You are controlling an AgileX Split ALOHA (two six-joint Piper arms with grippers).
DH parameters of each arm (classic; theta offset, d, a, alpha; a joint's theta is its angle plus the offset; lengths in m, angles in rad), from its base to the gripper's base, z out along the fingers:
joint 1: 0 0.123 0 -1.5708
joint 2: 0.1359 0 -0.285 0
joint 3: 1.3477 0 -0.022 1.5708
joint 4: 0 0.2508 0 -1.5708
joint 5: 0 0 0.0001 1.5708
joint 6: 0 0.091 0 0
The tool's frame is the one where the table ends.
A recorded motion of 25 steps. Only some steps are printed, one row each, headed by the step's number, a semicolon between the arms.
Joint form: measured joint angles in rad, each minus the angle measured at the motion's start. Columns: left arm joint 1, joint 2, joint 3, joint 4, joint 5, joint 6; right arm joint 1, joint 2, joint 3, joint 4, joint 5, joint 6.
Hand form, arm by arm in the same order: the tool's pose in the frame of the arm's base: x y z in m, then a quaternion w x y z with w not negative. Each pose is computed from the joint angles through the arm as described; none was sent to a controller.
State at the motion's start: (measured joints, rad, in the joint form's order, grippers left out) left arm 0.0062 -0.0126 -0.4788 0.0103 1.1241 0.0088; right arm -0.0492 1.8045 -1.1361 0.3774 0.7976 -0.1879
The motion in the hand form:
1: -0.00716 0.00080 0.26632 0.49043 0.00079 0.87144 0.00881; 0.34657 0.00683 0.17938 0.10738 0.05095 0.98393 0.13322
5: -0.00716 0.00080 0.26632 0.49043 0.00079 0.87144 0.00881; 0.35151 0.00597 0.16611 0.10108 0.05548 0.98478 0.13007
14: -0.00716 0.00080 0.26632 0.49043 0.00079 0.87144 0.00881; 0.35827 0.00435 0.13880 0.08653 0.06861 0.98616 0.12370
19: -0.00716 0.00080 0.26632 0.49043 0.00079 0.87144 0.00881; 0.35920 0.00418 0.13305 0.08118 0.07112 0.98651 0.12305
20: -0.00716 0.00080 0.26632 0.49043 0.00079 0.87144 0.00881; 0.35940 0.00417 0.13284 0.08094 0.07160 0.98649 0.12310
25: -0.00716 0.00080 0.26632 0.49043 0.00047 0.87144 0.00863; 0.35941 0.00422 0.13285 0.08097 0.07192 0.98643 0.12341
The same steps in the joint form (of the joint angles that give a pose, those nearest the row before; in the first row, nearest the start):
1: 0.0000 0.0000 0.0000 0.0000 0.0000 0.0000; 0.0000 0.0135 0.0000 0.0000 -0.0067 0.0000
5: 0.0000 0.0000 0.0000 0.0000 0.0000 0.0000; 0.0000 0.0546 -0.0032 0.0000 -0.0327 0.0000
14: 0.0000 0.0000 0.0000 0.0000 0.0000 0.0000; 0.0000 0.1333 -0.0032 0.0000 -0.0845 0.0087
19: 0.0000 0.0000 0.0000 0.0000 0.0000 0.0000; 0.0000 0.1501 -0.0042 0.0002 -0.0899 0.0108
20: 0.0000 0.0000 0.0000 0.0000 0.0000 0.0000; 0.0000 0.1512 -0.0051 0.0002 -0.0898 0.0118
25: 0.0000 0.0000 0.0000 0.0000 0.0000 -0.0007; 0.0000 0.1512 -0.0051 0.0012 -0.0898 0.0118

